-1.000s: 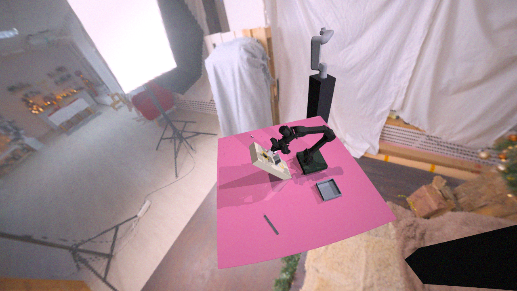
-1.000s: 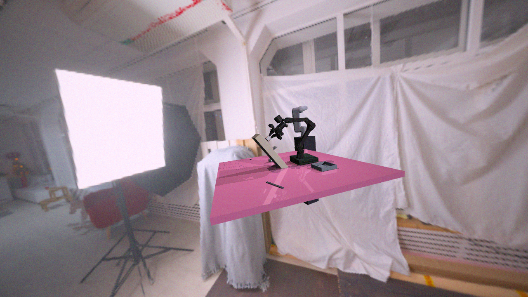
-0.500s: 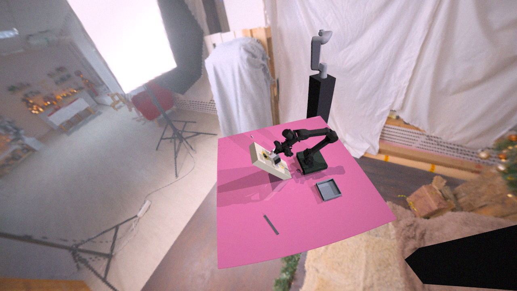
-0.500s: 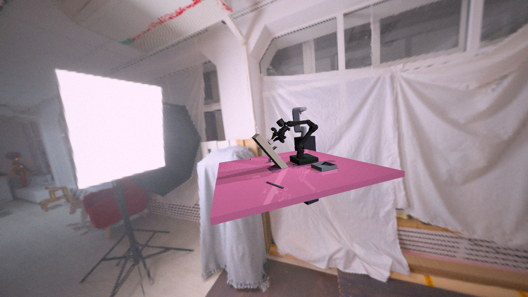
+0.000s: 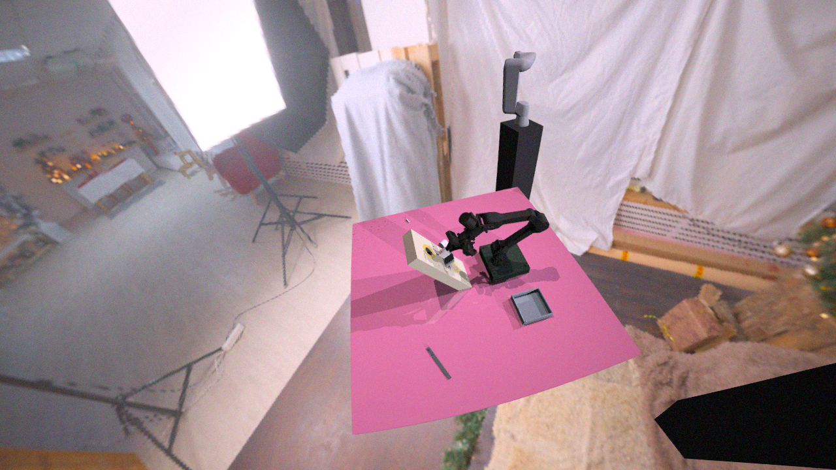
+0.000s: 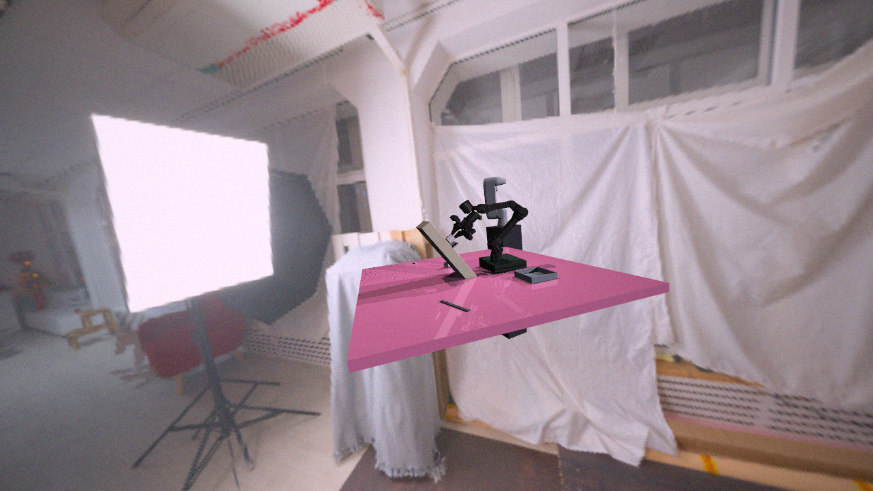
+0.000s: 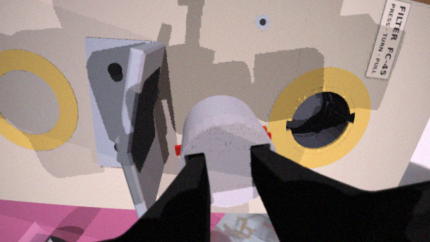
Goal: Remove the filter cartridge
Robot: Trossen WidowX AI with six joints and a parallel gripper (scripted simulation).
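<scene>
My gripper tip is 1 cm short of the pale grey round filter cartridge and 1 cm above it. From my gripper tip the other things lie so: grey tray (34 cm to the left, 30 cm behind, 23 cm below); beige service panel (5 cm below, 5 cm ahead, 1 cm to the right).
</scene>
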